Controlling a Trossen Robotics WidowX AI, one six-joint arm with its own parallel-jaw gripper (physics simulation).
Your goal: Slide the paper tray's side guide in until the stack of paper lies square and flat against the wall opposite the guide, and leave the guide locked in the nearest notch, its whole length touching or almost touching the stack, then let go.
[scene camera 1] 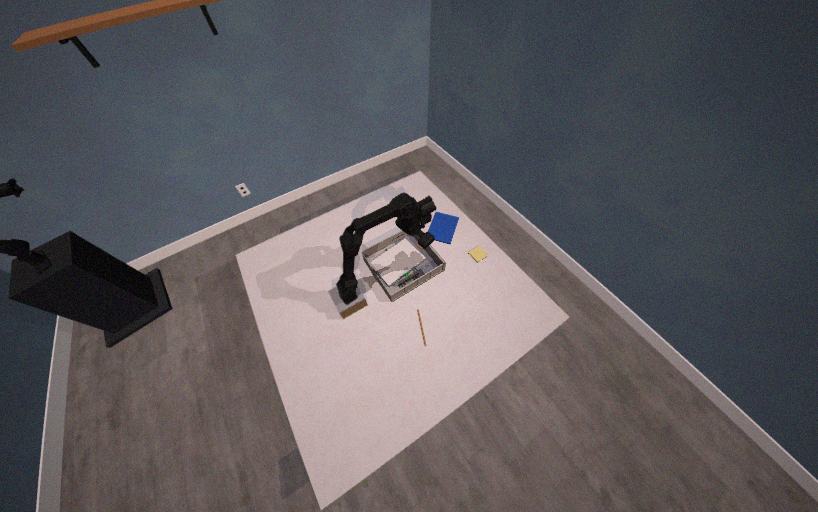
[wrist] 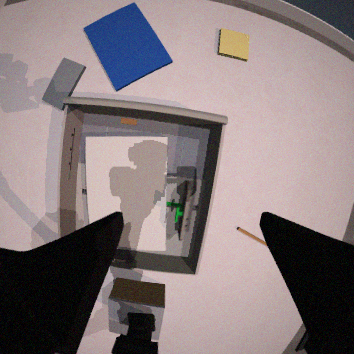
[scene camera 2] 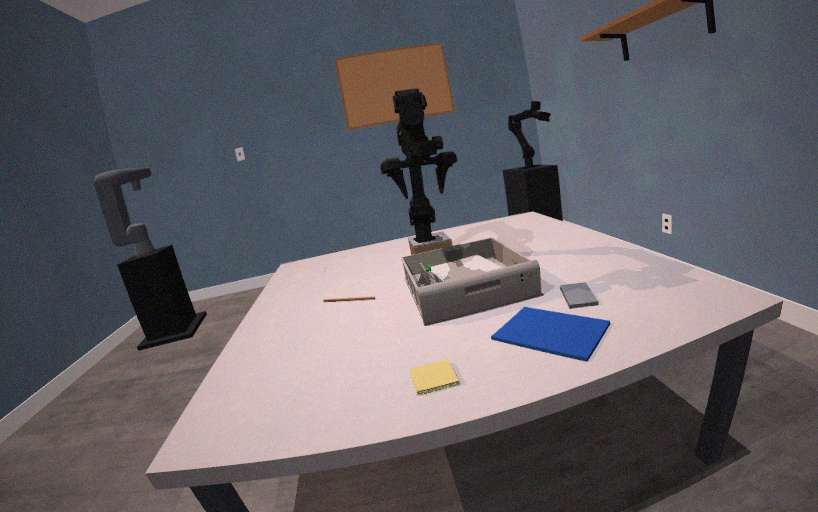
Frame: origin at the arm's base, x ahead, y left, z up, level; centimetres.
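Where they show: gripper, fingertip midpoint: [scene camera 1: 417, 240] [wrist: 192, 219] [scene camera 2: 424, 196]; arm's base at its link origin: [scene camera 1: 348, 296] [wrist: 141, 321] [scene camera 2: 424, 239].
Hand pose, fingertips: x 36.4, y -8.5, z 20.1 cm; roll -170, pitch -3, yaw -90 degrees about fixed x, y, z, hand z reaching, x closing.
Each offset is from my fingertips to the top centre of the thing.
The grey paper tray @[dx -2.8, dy +8.4, dz -18.8 cm] [scene camera 1: 418, 286] [scene camera 2: 443, 301] [wrist: 150, 108] stands on the table with its top open. The white paper stack @[dx -4.7, dy +10.8, dz -24.3 cm] [scene camera 2: 481, 262] [wrist: 105, 155] lies in it, towards the left wall in the wrist view, with a narrow gap that looks wider at the lower end. The side guide @[dx -7.3, dy -0.7, dz -20.3 cm] [wrist: 184, 210], dark with a green tab, stands to the right of the stack in the wrist view. A strip of tray floor seems to show between them; shadows blur the exact contact. My gripper [scene camera 2: 424, 193] [wrist: 192, 219] is open and empty, above the tray and apart from the guide.
Beyond the tray in the wrist view lie a blue folder @[dx +31.8, dy +12.6, dz -27.6 cm] [scene camera 1: 443, 227] [scene camera 2: 552, 332] [wrist: 127, 46], a yellow pad @[dx +32.6, dy -14.1, dz -27.3 cm] [scene camera 1: 477, 254] [scene camera 2: 434, 376] [wrist: 233, 44] and a grey block @[dx +22.2, dy +28.1, dz -27.4 cm] [scene camera 2: 578, 294] [wrist: 65, 82]. A pencil @[dx -18.6, dy -23.6, dz -27.7 cm] [scene camera 1: 421, 327] [scene camera 2: 348, 299] [wrist: 251, 236] lies on the guide's side.
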